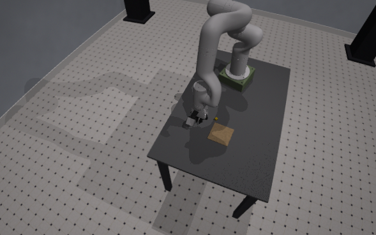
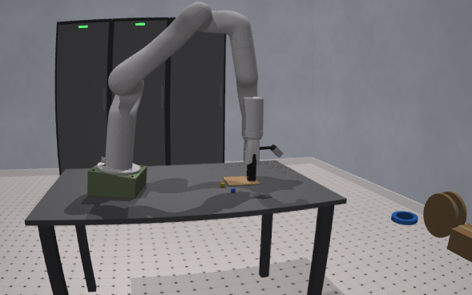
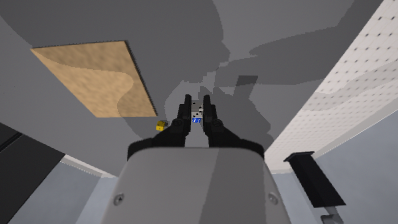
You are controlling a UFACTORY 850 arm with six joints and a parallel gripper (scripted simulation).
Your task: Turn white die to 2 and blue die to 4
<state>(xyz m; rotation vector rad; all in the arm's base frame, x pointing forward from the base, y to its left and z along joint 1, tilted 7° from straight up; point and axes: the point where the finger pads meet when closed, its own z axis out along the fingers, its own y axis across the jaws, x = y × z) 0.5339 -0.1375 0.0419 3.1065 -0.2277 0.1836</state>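
Right now my hand is 70 mm past the blue die, 60 mm above it and 10 mm to the right of it. From my hand the other things lie so: yellow die (100 mm to the left, 90 mm behind, 60 mm below); then white die (10 mm below, 10 mm behind); then tan mat (160 mm to the left, 70 mm below, 10 mm ahead).
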